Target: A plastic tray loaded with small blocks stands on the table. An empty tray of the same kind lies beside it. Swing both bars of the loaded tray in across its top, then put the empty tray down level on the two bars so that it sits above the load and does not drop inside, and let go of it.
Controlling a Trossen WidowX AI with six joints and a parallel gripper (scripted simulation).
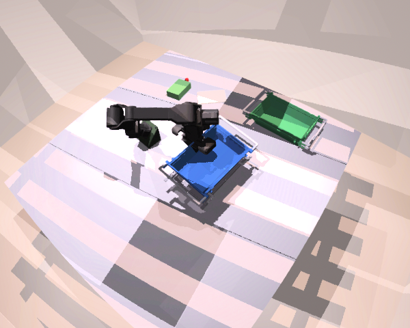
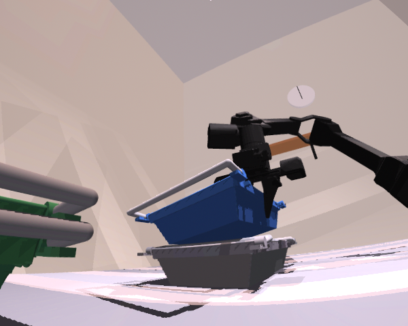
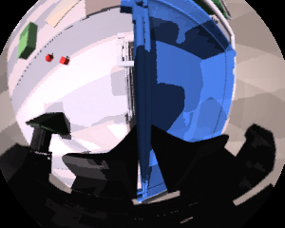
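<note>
Now: gripper tip 80 mm short of the blue tray and 20 mm below it. The rest, counted from my gripper tip: flat plate 270 mm behind, 360 mm to the left, 100 mm below; green box 430 mm behind, 280 mm to the left, 80 mm below.
</note>
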